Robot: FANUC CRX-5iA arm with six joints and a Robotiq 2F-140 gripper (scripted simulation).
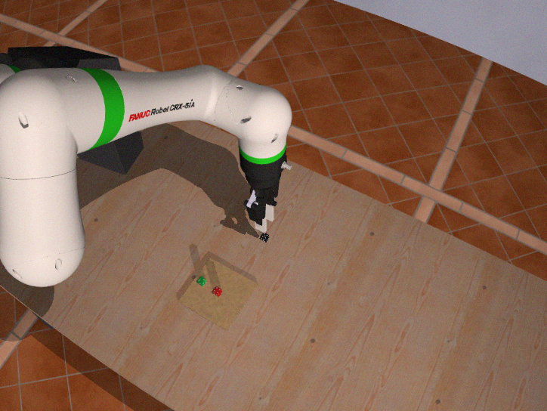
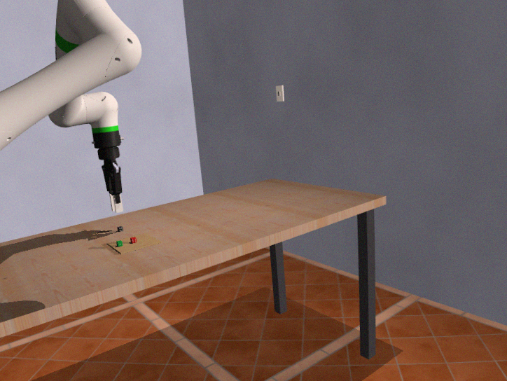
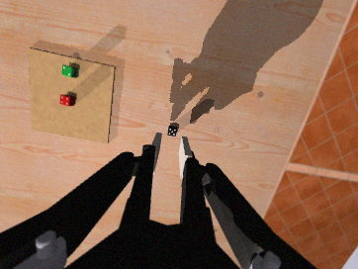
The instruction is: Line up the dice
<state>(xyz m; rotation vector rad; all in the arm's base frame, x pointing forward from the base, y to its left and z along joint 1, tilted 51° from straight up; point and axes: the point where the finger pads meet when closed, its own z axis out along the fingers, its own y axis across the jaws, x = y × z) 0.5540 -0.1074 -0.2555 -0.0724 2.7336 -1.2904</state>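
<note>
The black die is 10 cm below my hand. From my hand the other things lie so: red die: 3 cm behind, 18 cm to the right, 10 cm below; green die: 8 cm behind, 18 cm to the right, 10 cm below; tan mat: 3 cm behind, 18 cm to the right, 11 cm below.
</note>
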